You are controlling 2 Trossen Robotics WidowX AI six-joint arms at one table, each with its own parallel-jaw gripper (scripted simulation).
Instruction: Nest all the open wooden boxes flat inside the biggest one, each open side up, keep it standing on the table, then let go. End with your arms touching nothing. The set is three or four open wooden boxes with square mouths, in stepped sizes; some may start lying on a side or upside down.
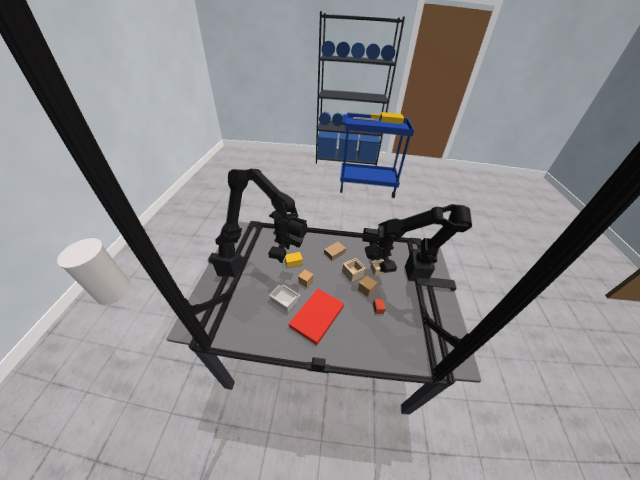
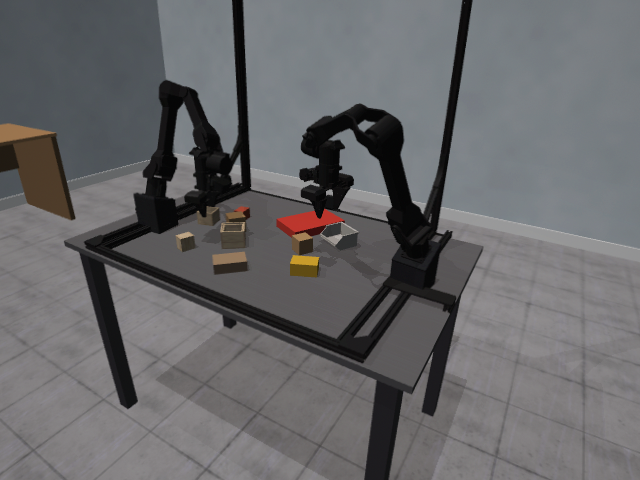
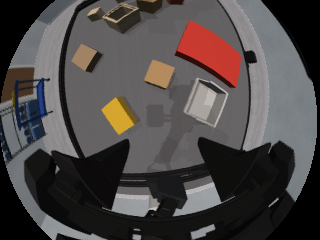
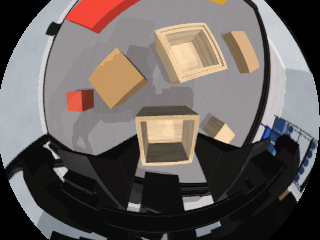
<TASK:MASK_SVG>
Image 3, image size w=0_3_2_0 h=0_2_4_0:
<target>my left gripper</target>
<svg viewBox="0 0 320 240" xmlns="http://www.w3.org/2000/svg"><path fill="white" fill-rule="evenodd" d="M56 240L80 240L61 235L61 233L57 233ZM295 151L280 140L272 145L272 148L271 143L244 152L199 137L197 147L211 173L221 204L180 216L143 217L112 212L117 187L128 159L128 139L84 159L51 151L51 156L39 148L24 160L24 180L41 211L69 228L87 235L93 233L105 240L132 240L133 235L139 233L141 236L164 236L164 240L192 240L191 231L195 232L196 229L212 224L215 225L213 231L207 232L207 236L193 240L265 240L279 227L293 207L293 201L287 192L275 204L272 203L287 189L291 181L292 173L295 171ZM261 0L287 32L303 61L305 72L312 80L303 53L293 39L292 33L280 17Z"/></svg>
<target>red slab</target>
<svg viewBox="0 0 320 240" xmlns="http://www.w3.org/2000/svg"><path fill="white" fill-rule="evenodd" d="M189 20L189 25L185 27L184 35L181 36L180 45L176 49L175 56L203 68L204 71L211 73L211 75L223 81L224 84L227 84L229 88L236 88L240 72L240 53L236 52L231 45L225 43L215 33Z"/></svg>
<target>yellow block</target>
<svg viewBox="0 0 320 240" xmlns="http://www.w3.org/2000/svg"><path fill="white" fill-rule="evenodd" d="M121 96L115 97L111 103L108 103L101 109L117 133L127 131L137 121L135 115L133 115L131 109L128 108L128 105L125 104Z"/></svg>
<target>white tray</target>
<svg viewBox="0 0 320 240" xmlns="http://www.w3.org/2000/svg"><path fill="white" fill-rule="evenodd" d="M196 79L183 112L215 128L217 121L220 119L221 112L223 112L225 101L227 101L228 92L225 92L223 88L220 88L213 81Z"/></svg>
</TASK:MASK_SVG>
